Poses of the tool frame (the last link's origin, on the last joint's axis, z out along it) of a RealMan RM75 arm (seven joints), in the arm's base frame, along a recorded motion.
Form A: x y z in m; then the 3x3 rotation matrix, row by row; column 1 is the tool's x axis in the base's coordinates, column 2 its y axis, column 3 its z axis. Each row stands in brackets.
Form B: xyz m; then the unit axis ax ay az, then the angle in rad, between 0 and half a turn. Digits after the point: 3 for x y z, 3 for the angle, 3 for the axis.
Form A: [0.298 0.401 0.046], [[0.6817 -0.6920 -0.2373], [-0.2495 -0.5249 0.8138], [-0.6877 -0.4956 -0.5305]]
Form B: 0.298 0.401 0.046 -0.901 0.310 0.304 2.328
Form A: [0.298 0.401 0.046], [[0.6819 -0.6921 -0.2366], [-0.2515 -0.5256 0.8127], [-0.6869 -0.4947 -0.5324]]
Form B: 0.298 0.401 0.046 -0.901 0.310 0.304 2.330
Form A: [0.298 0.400 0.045], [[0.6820 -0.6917 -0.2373], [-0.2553 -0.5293 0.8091], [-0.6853 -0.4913 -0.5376]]
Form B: 0.298 0.400 0.045 -0.901 0.310 0.302 2.336
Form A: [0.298 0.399 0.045], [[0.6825 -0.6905 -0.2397], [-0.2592 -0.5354 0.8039], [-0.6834 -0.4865 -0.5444]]
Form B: 0.298 0.399 0.045 -0.902 0.310 0.301 2.344
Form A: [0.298 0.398 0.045], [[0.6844 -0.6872 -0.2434], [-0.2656 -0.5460 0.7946], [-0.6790 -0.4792 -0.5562]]
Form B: 0.298 0.398 0.045 -0.903 0.309 0.299 2.359
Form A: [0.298 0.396 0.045], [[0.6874 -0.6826 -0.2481], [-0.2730 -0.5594 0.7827], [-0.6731 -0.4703 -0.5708]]
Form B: 0.298 0.396 0.045 -0.905 0.307 0.296 2.377
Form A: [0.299 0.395 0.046], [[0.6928 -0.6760 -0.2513], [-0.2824 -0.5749 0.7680], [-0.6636 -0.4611 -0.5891]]
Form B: 0.299 0.395 0.046 -0.907 0.304 0.291 2.397
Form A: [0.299 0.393 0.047], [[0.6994 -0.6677 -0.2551], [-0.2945 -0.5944 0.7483], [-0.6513 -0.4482 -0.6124]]
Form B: 0.299 0.393 0.047 -0.910 0.301 0.284 2.424
